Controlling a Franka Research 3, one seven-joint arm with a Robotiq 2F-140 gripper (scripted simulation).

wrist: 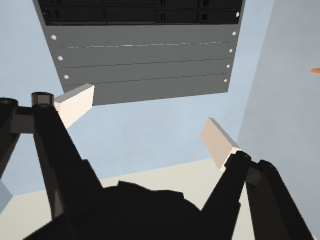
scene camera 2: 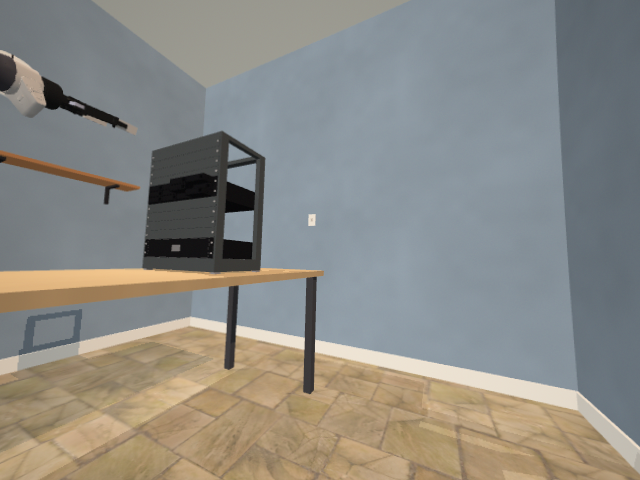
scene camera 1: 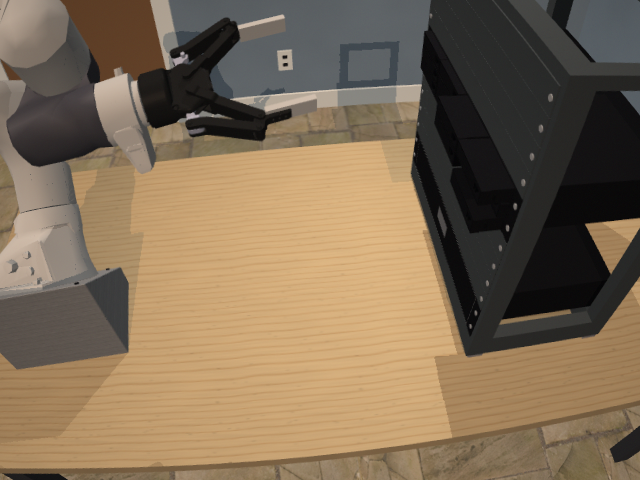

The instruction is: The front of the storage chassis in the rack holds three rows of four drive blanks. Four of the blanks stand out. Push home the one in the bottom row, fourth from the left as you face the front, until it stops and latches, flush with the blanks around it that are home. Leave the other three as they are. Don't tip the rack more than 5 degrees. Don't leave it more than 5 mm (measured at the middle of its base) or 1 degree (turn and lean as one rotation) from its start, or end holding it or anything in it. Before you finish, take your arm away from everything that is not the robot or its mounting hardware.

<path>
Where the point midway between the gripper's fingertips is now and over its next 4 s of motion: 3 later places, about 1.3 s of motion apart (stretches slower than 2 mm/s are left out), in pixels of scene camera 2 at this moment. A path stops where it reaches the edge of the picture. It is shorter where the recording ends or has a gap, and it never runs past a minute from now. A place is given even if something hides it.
My gripper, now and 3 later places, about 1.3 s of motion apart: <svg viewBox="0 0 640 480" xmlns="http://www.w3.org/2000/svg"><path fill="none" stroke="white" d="M120 127L129 144L134 164L149 170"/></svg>
</path>
